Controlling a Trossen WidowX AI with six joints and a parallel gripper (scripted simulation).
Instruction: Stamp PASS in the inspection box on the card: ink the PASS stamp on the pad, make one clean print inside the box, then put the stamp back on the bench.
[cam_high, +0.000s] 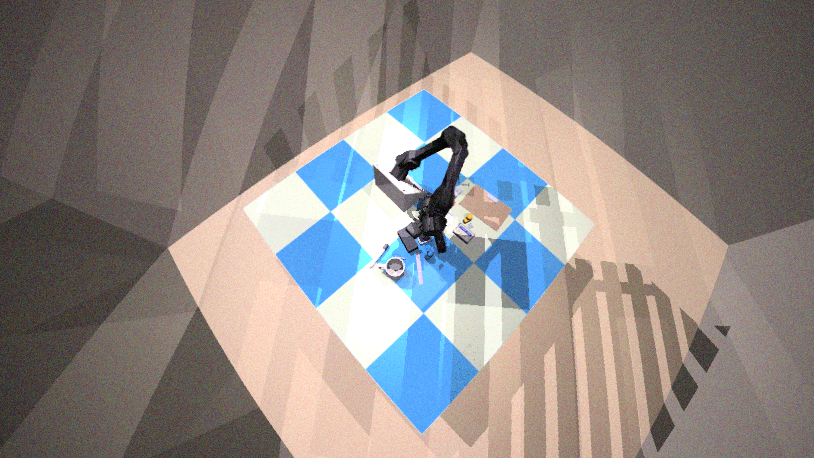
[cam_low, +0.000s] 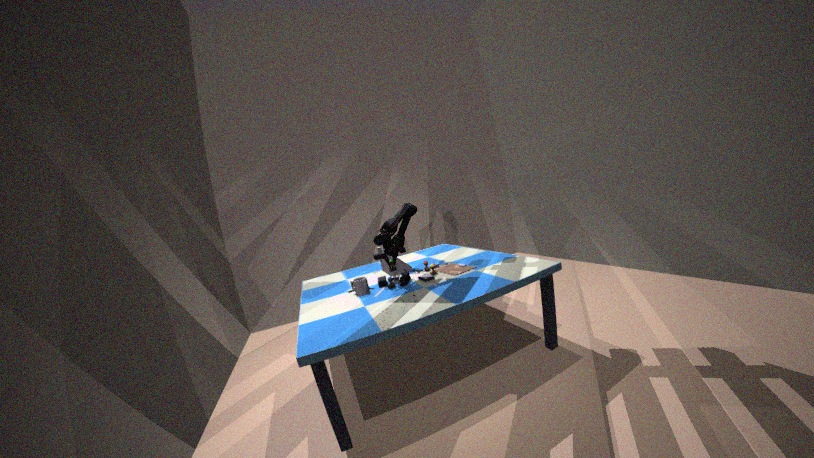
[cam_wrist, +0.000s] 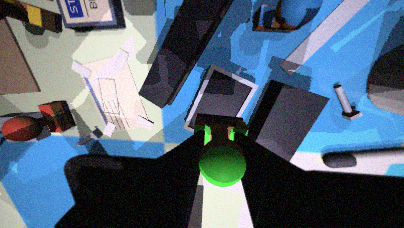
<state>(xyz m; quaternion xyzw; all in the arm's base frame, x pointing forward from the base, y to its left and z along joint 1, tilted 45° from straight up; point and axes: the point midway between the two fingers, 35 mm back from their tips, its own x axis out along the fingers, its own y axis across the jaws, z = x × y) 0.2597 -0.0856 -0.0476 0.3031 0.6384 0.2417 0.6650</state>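
My gripper tip is now 9 cm above the ink pad. Also, from my gripper tip: green-knobbed pass stamp (right at my gripper tip); then pale card (1 cm ahead, 14 cm to the left, 9 cm below); then dark flat device (7 cm ahead, 4 cm to the left, 8 cm below).
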